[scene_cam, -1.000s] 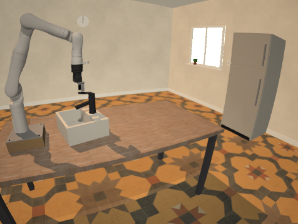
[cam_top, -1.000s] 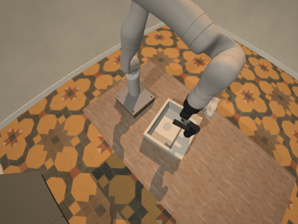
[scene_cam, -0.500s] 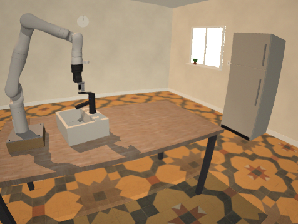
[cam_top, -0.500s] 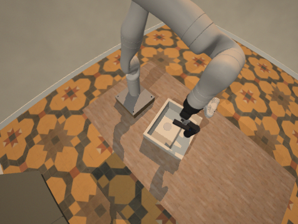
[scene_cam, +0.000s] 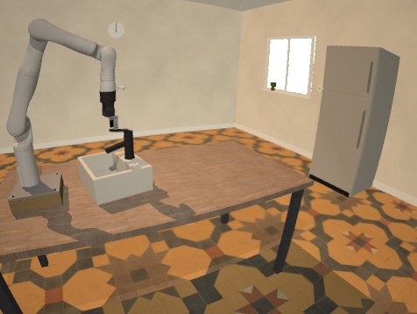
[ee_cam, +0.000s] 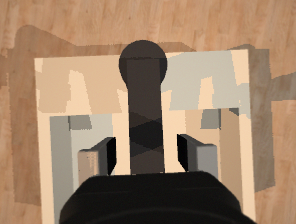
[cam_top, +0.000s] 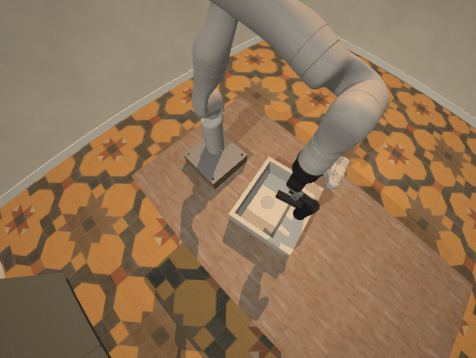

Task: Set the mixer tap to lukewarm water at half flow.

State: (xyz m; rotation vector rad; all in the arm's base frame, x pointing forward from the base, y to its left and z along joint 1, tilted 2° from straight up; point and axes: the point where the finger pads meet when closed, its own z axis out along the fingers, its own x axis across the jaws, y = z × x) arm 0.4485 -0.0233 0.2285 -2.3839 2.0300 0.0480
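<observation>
Right now my hand is 30 mm short of the black lever and 30 mm above it. Round my hand: sink basin 270 mm below, 40 mm behind, 10 mm to the right; then black mixer tap 80 mm below, 50 mm ahead, 10 mm to the left.
</observation>
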